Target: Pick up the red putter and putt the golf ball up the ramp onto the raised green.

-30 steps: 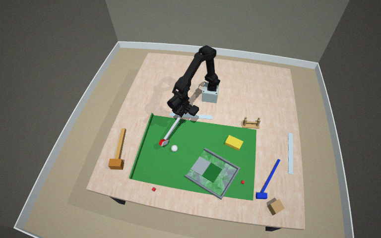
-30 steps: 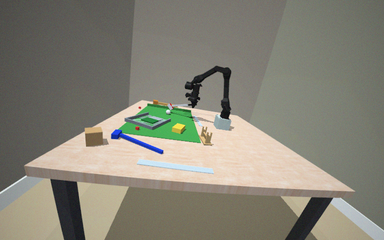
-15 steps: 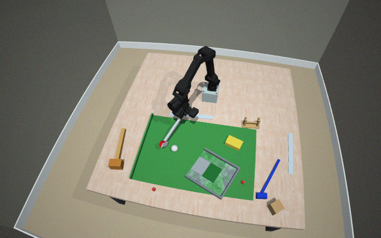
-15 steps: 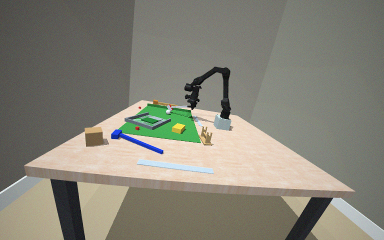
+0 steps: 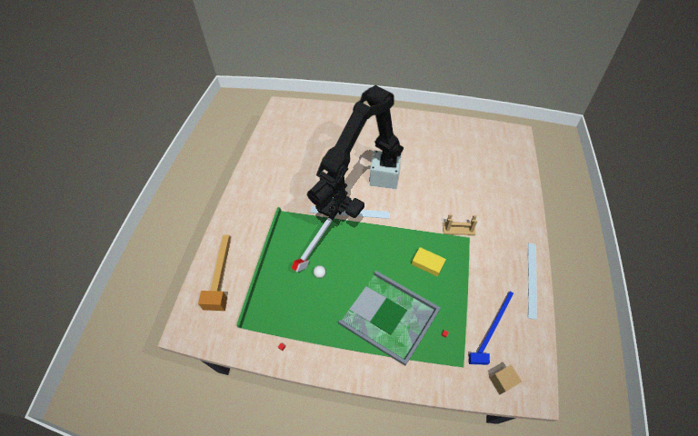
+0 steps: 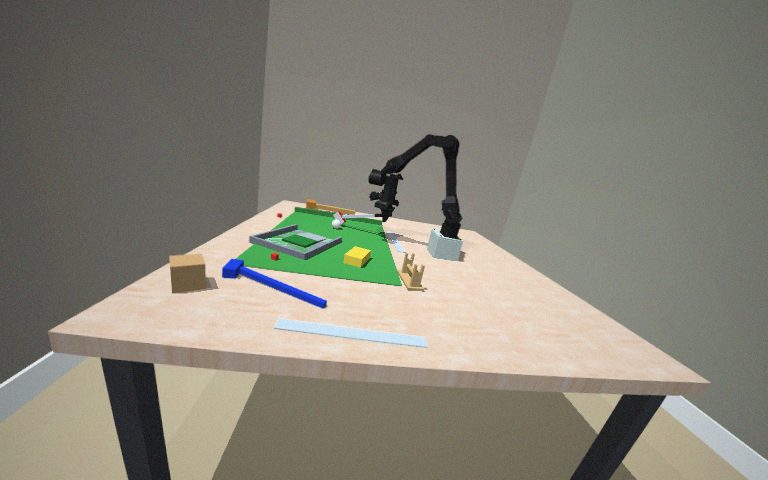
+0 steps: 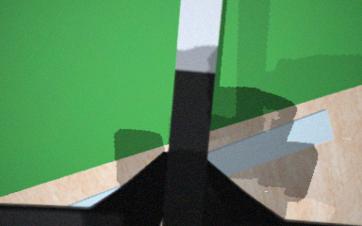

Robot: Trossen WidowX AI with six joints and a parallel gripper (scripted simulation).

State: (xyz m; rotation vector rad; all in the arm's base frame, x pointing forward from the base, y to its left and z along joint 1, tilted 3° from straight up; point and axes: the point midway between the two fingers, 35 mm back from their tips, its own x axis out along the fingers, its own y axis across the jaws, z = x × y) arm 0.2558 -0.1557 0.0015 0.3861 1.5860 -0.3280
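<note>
The red putter is 11 cm ahead of my gripper tip and 5 cm to the right of it. The rest, counted from my gripper tip: white golf ball 21 cm ahead, 5 cm below, 3 cm to the right; then green mat 22 cm ahead, 11 cm to the left, 7 cm below; then yellow block 33 cm to the left, 13 cm ahead, 6 cm below.
</note>
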